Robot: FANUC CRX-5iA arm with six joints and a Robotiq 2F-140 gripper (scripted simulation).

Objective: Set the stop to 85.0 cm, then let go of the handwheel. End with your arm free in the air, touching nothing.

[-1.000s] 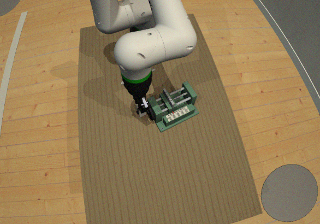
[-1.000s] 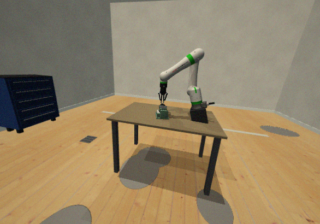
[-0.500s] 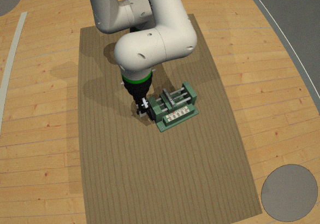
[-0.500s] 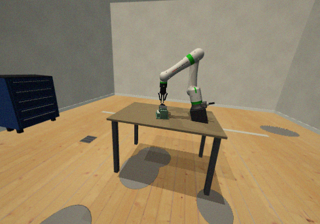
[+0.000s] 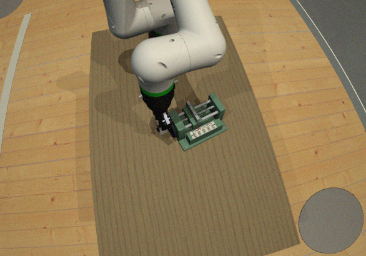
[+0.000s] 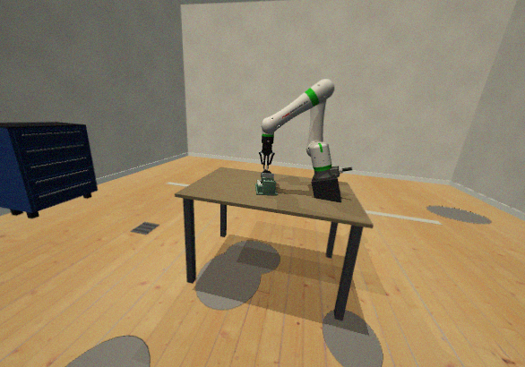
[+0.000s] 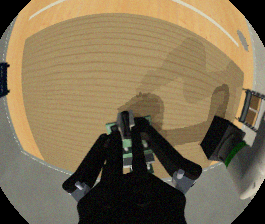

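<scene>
My gripper is now 5 cm past the stop block, 12 cm to the right of it and 3 cm above it.
</scene>
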